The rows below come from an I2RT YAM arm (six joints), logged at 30 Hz.
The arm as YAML. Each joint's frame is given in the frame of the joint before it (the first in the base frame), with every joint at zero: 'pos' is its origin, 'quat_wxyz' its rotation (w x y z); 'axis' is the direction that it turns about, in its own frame. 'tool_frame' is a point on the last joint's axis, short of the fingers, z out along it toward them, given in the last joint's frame.
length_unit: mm
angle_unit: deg
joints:
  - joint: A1
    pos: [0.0, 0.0, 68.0]
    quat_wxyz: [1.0, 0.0, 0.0, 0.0]
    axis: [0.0, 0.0, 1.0]
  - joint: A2
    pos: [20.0, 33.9, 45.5]
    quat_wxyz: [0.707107, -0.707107, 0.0, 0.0]
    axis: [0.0, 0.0, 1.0]
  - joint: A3
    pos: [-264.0, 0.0, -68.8]
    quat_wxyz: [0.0, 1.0, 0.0, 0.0]
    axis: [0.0, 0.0, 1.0]
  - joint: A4
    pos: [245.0, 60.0, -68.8]
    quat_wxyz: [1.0, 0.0, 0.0, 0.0]
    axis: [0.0, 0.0, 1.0]
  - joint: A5
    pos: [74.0, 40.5, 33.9]
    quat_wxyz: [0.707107, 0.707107, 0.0, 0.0]
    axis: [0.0, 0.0, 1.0]
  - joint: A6
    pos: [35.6, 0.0, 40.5]
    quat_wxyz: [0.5, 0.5, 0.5, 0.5]
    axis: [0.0, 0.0, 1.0]
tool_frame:
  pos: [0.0, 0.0, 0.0]
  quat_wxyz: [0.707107, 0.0, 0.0, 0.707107]
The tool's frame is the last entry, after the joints.
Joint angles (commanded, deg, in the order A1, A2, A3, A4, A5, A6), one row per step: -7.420, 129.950, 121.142, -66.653, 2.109, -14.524; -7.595, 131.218, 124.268, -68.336, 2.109, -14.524; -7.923, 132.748, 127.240, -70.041, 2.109, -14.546; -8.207, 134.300, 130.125, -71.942, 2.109, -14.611; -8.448, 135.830, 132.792, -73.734, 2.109, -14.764; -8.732, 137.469, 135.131, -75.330, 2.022, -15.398; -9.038, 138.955, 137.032, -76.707, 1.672, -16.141; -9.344, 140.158, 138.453, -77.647, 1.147, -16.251; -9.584, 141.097, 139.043, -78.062, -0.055, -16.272; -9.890, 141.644, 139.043, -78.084, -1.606, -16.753; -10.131, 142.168, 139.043, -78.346, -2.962, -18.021; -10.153, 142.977, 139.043, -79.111, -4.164, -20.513; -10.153, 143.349, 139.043, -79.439, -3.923, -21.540; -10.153, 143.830, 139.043, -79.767, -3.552, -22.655; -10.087, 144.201, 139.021, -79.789, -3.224, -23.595; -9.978, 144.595, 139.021, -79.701, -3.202, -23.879; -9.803, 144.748, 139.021, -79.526, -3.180, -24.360; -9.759, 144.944, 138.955, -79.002, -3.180, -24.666
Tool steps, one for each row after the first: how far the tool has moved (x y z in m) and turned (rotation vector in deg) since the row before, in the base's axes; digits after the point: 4 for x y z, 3 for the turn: 0.0037, -0.0019, 0.0044, -0.023, -0.173, -0.175; 0.0035, -0.0032, 0.0015, 0.030, 0.262, -0.307; 0.0029, -0.0028, 0.0006, 0.064, 0.567, -0.221; 0.0026, -0.0024, -0.0004, 0.060, 0.659, -0.092; 0.0025, -0.0028, -0.0028, 0.083, 0.917, 0.353; 0.0020, -0.0027, -0.0037, 0.340, 0.945, 0.493; 0.0016, -0.0026, -0.0036, 0.604, 0.636, -0.098; 0.0014, -0.0016, -0.0051, 1.289, 0.560, -0.005; 0.0007, -0.0018, -0.0045, 1.523, 0.309, 0.427; 0.0002, -0.0013, -0.0044, 1.253, 0.526, 1.221; 0.0000, 0.0006, -0.0068, 1.092, 1.246, 2.605; -0.0001, -0.0001, -0.0032, -0.241, 0.681, 0.990; 0.0001, -0.0002, -0.0040, -0.345, 0.810, 1.069; 0.0005, 0.0003, -0.0032, -0.343, 0.426, 0.970; 0.0009, 0.0008, -0.0032, 0.005, 0.294, 0.390; 0.0008, 0.0014, -0.0012, -0.069, -0.037, 0.652; 0.0012, 0.0002, -0.0018, -0.073, -0.271, 0.348
